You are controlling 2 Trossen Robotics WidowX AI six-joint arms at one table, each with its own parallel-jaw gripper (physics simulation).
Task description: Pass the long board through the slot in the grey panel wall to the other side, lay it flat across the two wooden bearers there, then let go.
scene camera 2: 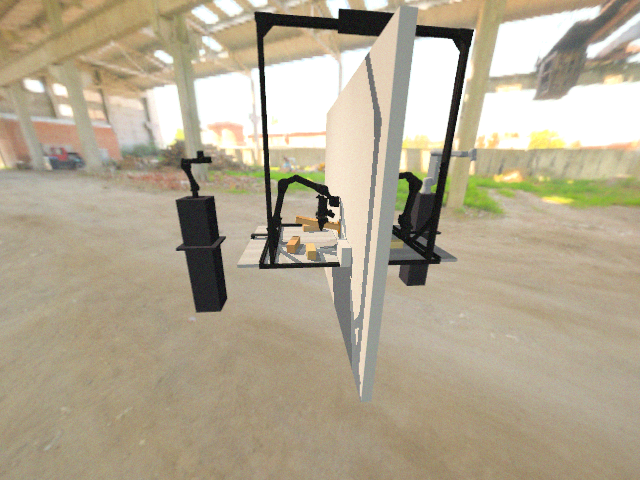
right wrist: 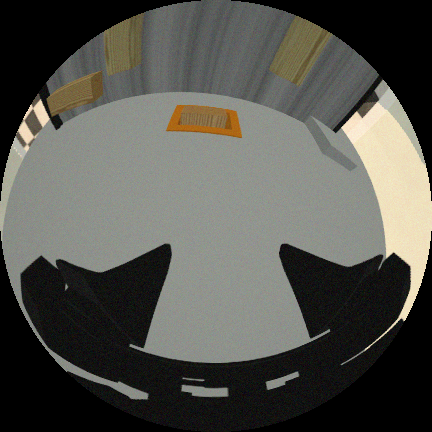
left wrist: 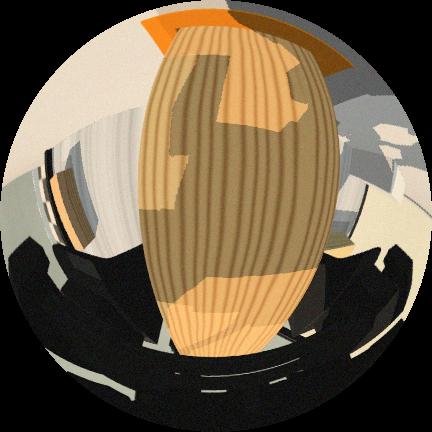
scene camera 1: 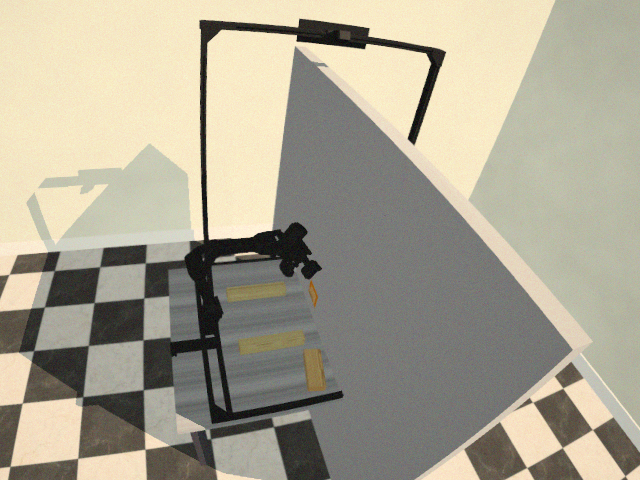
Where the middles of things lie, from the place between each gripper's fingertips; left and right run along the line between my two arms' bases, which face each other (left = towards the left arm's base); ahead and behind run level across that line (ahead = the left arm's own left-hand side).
I see the orange-framed slot [left wrist: 163,33] 170 mm below my right hand, 30 mm to the left of it and 20 mm ahead of it.
My left hand is 14 cm to the left of the orange-framed slot and 1 cm below it.
